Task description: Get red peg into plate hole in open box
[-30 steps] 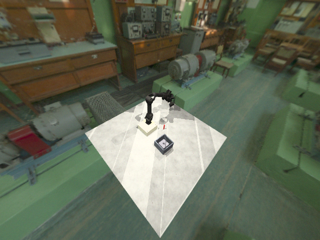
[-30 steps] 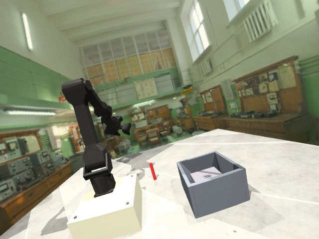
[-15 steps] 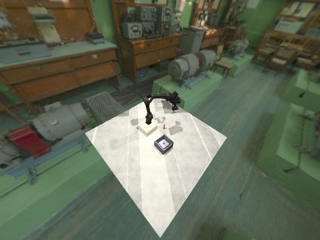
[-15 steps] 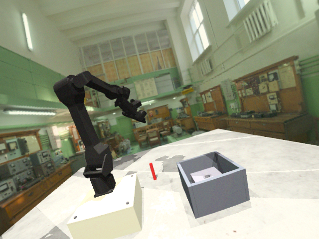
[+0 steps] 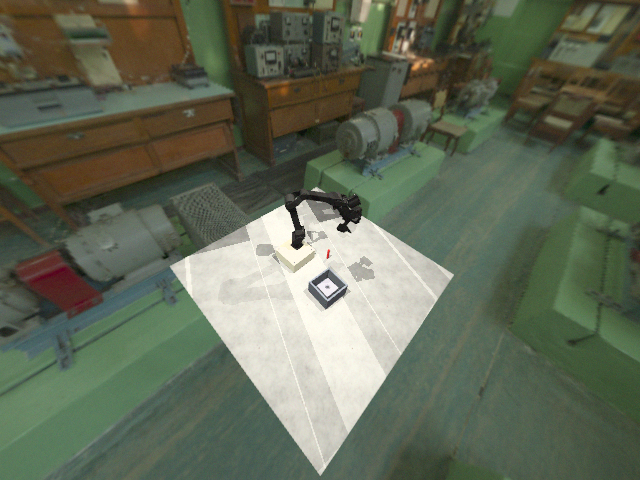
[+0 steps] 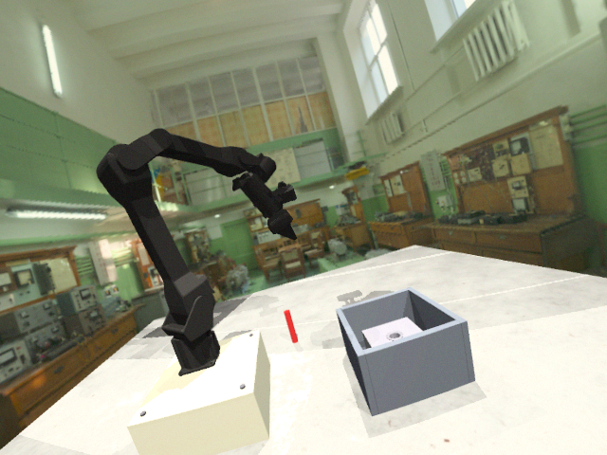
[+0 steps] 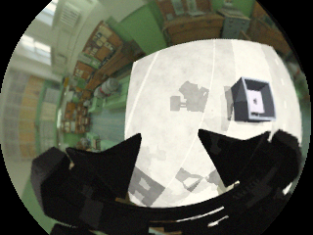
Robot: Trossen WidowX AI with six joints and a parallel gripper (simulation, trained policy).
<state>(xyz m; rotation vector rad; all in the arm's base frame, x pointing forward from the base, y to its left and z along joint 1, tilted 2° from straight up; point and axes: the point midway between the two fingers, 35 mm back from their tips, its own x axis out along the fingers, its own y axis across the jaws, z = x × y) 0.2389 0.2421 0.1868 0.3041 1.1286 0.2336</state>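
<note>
My gripper tip is 70 mm past the red peg, 130 mm to the left of it and 210 mm above it. The rest, counted from my gripper tip: grey box (90 mm ahead, 330 mm to the right, 220 mm below); plate (90 mm ahead, 330 mm to the right, 200 mm below).
</note>
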